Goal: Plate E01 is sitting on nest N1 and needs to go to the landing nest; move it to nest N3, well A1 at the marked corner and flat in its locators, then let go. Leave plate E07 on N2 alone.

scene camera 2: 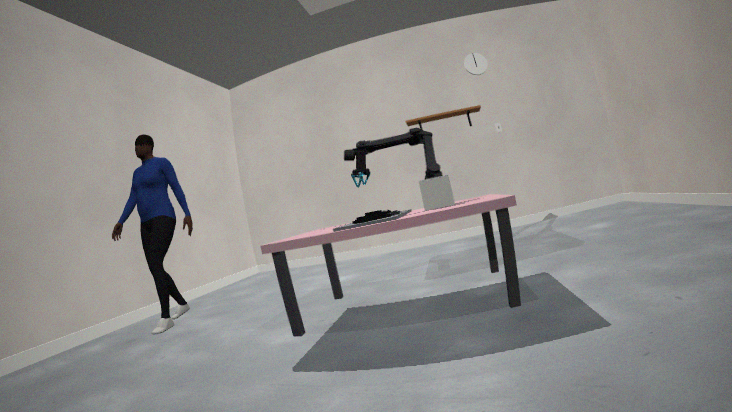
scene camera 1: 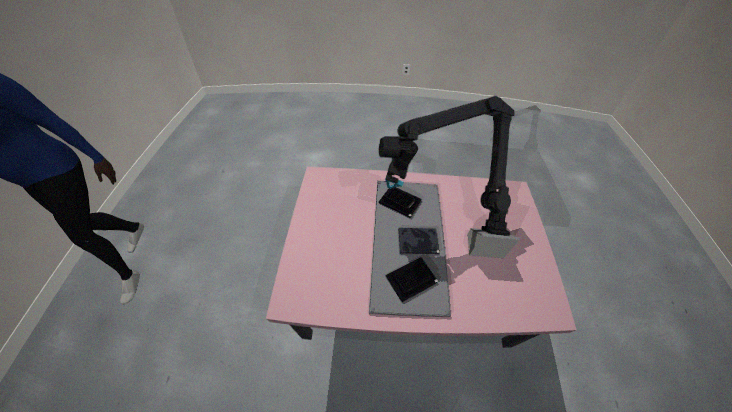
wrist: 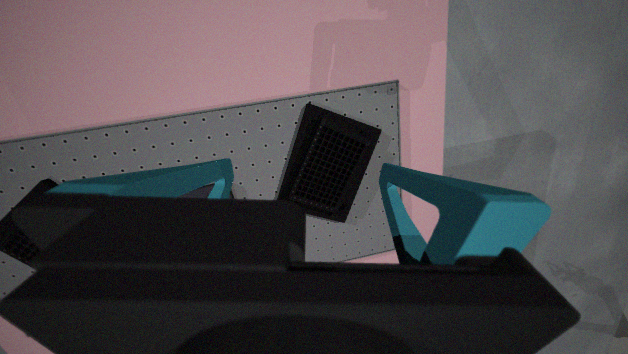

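The gripper (scene camera 1: 394, 183) (scene camera 2: 359, 180) (wrist: 306, 165) has its teal fingers wide open and empty, well above the far end of the grey board. One black plate (scene camera 1: 401, 202) (wrist: 331, 167) sits on the far nest, turned at an angle; its well grid shows in the wrist view, between the fingertips and below them. Another black plate (scene camera 1: 411, 279) sits on the near nest, also angled. The middle nest (scene camera 1: 419, 240) looks dark blue-grey, with no black plate on it. Labels and A1 marks are too small to read, so I cannot tell which plate is E01 or E07.
The perforated grey board (scene camera 1: 381, 235) (wrist: 150, 130) lies on the pink table (scene camera 1: 327, 245) (scene camera 2: 307, 237). The arm's grey base block (scene camera 1: 491, 244) (scene camera 2: 436, 192) stands right of the board. A person in blue (scene camera 1: 35, 138) (scene camera 2: 153, 189) is left of the table. A wall shelf (scene camera 2: 443, 115) is behind.
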